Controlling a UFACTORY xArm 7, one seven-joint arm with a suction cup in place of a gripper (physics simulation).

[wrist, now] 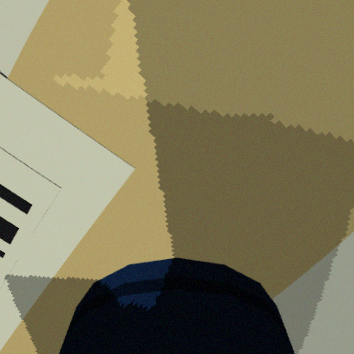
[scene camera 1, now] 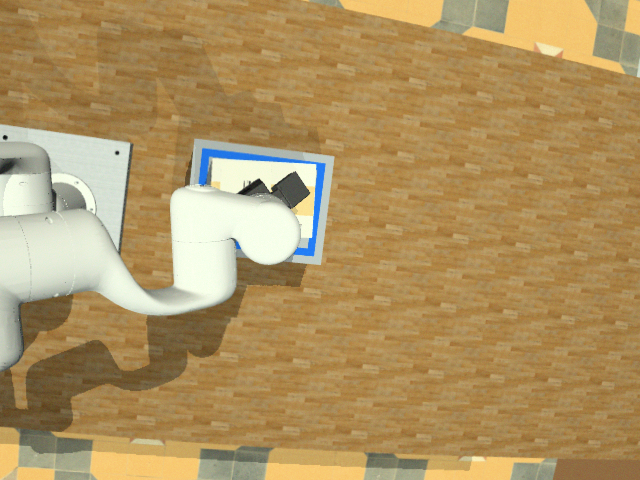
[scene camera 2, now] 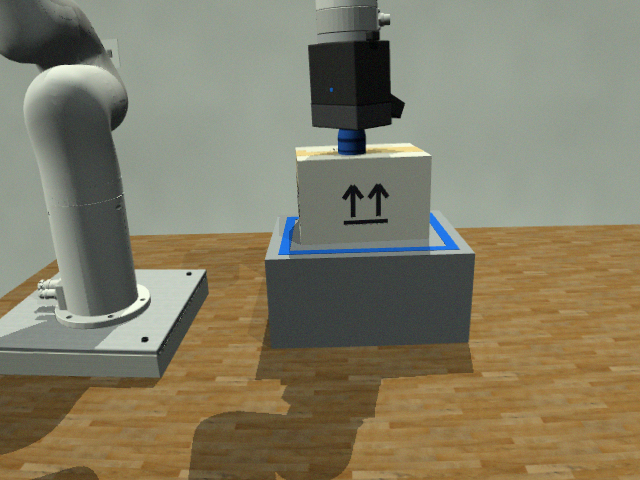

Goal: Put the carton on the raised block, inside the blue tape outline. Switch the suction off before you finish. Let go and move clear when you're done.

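Places are measured from the arm's base along level axes (x ahead, y left, z up), in centimetres.
Where they show: hand at its tool point: (wrist: 176,280) (scene camera 2: 352,162); arm's base at its link origin: (scene camera 1: 61,207) (scene camera 2: 104,307).
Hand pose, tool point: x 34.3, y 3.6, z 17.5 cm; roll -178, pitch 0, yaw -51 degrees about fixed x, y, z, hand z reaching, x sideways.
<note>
Each offset is from my tool point to the centre of the thing. Level surfaces: height alone.
The white carton {dx +1.0, dy +1.7, dz -4.2 cm} (scene camera 1: 227,173) (scene camera 2: 320,201) (wrist: 200,175) stands upright on the grey raised block {dx +1.4, dy +0.2, dz -15.5 cm} (scene camera 1: 324,206) (scene camera 2: 369,299). Its visible lower edges lie inside the blue tape outline (scene camera 1: 317,206) (scene camera 2: 361,251), with grey block surface showing between them and the tape at the front and right. The back lower edge is hidden. My blue suction cup (scene camera 2: 351,149) (wrist: 175,310) touches the carton's taped top and appears shut on it. The views give no direct sign of the suction itself. In scene camera 1 the arm hides the cup and part of the carton.
The robot's base plate (scene camera 1: 111,196) (scene camera 2: 170,289) lies left of the block, with a strip of wooden table {dz -21.6 cm} (scene camera 1: 155,206) (scene camera 2: 232,310) between them. A grey wall (scene camera 2: 516,103) rises behind the table. The arm reaches over the block from the left.
</note>
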